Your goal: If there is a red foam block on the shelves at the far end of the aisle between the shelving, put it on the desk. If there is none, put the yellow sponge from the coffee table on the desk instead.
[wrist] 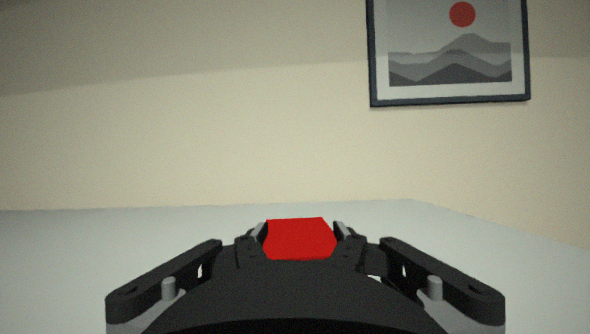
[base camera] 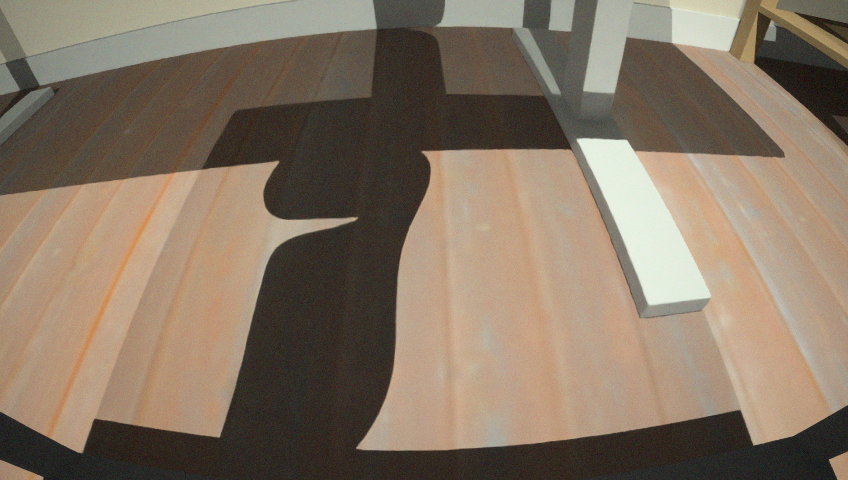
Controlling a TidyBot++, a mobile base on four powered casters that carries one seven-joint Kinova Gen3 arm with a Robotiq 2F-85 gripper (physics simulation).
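Places are measured from the arm's base along level axes (x ahead, y left, z up), in centimetres.
Where they show: gripper, between the fingertips: (wrist: 300, 233).
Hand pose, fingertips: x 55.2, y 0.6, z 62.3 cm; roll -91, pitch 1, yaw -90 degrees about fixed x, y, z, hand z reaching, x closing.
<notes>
Each offset is from my fingertips to the top centre of the thing. "*": to the spot under its first point. Level surfaces: height alone.
A red foam block @(dx +0.0, dy +0.2, dz +0.1 cm) (wrist: 300, 239) sits between the two fingertips of my gripper (wrist: 300, 233) in the wrist view, and the gripper is shut on it. The white desk top @(dz -7.0 cm) (wrist: 75, 250) spreads behind and to both sides of the gripper, which is over it or at its level; the height between block and desk top cannot be told. In the base camera view the desk's white leg @(* dx +7.7, dy -23.9, dz -90.3 cm) (base camera: 601, 65) and its long white foot (base camera: 648, 226) stand right of centre. The gripper, the yellow sponge and the shelves do not show in the base camera view.
A second white desk foot @(* dx +32.7, dy +96.6, dz -100.0 cm) (base camera: 26, 110) shows at the left edge. A wooden leg @(* dx +48.0, dy -80.5, dz -95.3 cm) (base camera: 746, 35) of the coffee table stands at the top right. The wall with its white baseboard (base camera: 178, 44) runs behind the desk. A framed picture (wrist: 450, 92) hangs on the wall.
</notes>
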